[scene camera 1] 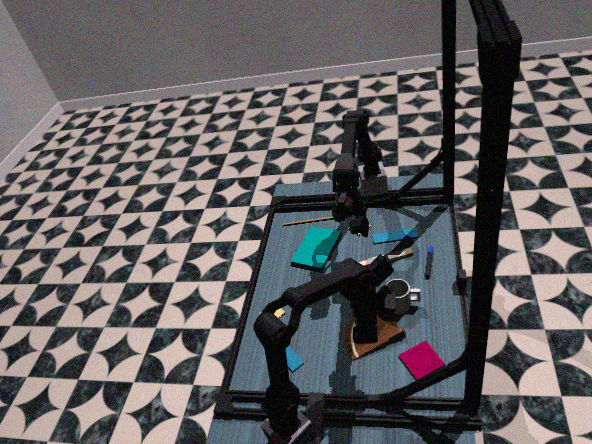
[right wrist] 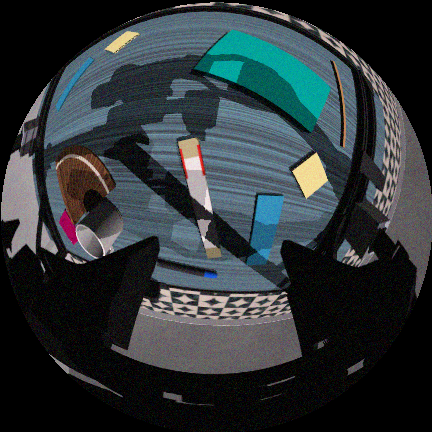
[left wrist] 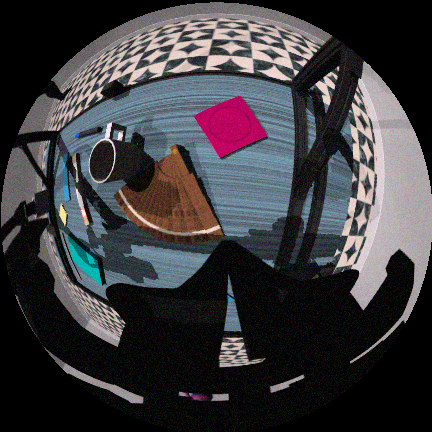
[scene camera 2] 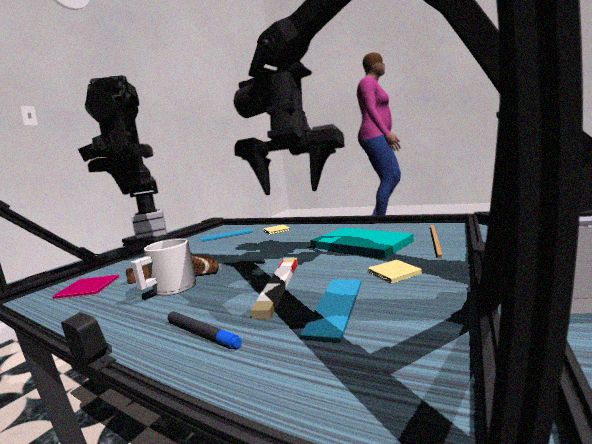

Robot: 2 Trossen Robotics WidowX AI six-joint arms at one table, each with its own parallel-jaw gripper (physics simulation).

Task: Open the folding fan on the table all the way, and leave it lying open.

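Places are measured from the left arm's base along level axes (x back, y up, z left), in metres.
Pixels of known places: left gripper, fingertip midpoint: (scene camera 1: 369,326) (left wrist: 226,245) (scene camera 2: 126,194); right gripper, fingertip midpoint: (right wrist: 221,245) (left wrist: 44,219) (scene camera 2: 290,193); left arm's base at its link origin: (scene camera 1: 285,423) (scene camera 2: 147,212); right arm's base at its link origin: (scene camera 1: 372,170) (right wrist: 377,239) (left wrist: 33,206).
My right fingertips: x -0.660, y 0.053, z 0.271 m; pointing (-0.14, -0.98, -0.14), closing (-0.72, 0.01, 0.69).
Ahead of a thing's pixels: the offset from my right fingertips to its top centre. "spot": to the spot under its first point. Level surfaces: height alone.
The brown folding fan (scene camera 1: 382,336) (scene camera 2: 204,264) (left wrist: 173,201) (right wrist: 80,173) lies flat on the blue table @(dy -0.152 m) (scene camera 1: 321,326), spread into a partial wedge. A white mug @(spot: dx +0.079, dy -0.142, dz -0.197 m) (scene camera 1: 399,294) (scene camera 2: 170,264) (left wrist: 106,160) (right wrist: 98,231) stands at its edge, near the pivot end. My left gripper (scene camera 1: 365,336) (scene camera 2: 145,206) (left wrist: 226,245) is shut and empty. It hangs well above the fan's curved rim. My right gripper (scene camera 1: 359,226) (scene camera 2: 290,189) (right wrist: 221,245) is open and empty, high over the far part of the table.
A magenta coaster @(dx +0.234, dy -0.144, dz -0.398 m) (scene camera 1: 422,358) (left wrist: 229,125) lies beside the fan. A teal book @(dx +0.084, dy -0.134, dz +0.194 m) (scene camera 1: 316,247) (scene camera 2: 362,240), a red-and-white stick @(dx -0.018, dy -0.138, dz -0.048 m) (scene camera 2: 274,288), a blue strip @(dx -0.141, dy -0.146, dz -0.010 m) (scene camera 2: 334,308), a yellow pad @(dx -0.100, dy -0.143, dz +0.132 m) (scene camera 2: 395,270), a marker @(dx -0.102, dy -0.136, dz -0.190 m) (scene camera 1: 428,262) (scene camera 2: 203,330) and a pencil @(dx -0.017, dy -0.145, dz +0.325 m) (scene camera 1: 307,220) lie around. Black frame posts (scene camera 1: 490,176) stand at the side.
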